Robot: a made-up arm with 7 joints.
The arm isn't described. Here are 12 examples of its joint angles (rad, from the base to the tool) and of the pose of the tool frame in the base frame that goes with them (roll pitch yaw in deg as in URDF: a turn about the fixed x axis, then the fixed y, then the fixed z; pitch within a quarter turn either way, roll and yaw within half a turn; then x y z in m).
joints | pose
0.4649 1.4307 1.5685 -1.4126 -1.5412 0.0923 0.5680 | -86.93 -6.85 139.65 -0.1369 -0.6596 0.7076
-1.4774 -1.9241 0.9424 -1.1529 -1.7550 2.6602 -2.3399 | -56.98 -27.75 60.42 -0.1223 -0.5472 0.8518
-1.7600 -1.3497 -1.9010 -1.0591 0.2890 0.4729 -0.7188 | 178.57 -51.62 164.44 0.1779 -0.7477 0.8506
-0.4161 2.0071 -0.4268 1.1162 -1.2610 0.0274 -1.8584 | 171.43 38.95 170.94 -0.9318 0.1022 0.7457
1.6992 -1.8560 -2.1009 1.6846 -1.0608 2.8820 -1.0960 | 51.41 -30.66 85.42 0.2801 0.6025 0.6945
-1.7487 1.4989 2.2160 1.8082 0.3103 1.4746 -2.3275 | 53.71 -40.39 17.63 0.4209 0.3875 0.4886
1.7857 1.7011 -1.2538 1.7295 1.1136 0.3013 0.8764 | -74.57 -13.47 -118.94 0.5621 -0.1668 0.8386
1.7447 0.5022 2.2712 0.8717 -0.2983 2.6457 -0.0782 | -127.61 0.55 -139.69 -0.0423 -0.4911 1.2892
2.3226 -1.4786 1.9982 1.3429 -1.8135 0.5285 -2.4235 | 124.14 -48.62 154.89 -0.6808 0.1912 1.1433
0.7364 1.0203 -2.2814 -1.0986 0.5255 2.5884 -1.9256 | 4.00 47.16 -162.27 -0.4499 -0.2167 1.0435
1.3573 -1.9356 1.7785 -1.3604 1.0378 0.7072 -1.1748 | -20.08 26.02 113.22 0.5904 0.4295 0.3857
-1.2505 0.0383 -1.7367 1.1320 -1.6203 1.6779 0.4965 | -153.21 22.76 115.64 -0.4199 -0.1706 1.4574
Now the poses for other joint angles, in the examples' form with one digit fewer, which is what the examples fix.
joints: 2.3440 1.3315 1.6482 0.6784 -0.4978 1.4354 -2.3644
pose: -11.4 -28.8 3.1 0.542 -0.726 0.847
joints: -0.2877 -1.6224 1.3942 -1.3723 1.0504 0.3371 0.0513
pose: -55.8 -8.3 77.1 0.492 -0.655 0.793
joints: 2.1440 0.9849 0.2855 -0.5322 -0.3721 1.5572 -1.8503
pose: -5.3 23.6 39.1 0.561 -0.597 0.829
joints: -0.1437 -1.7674 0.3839 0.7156 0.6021 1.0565 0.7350
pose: 64.9 -31.6 100.8 0.647 -0.095 0.238
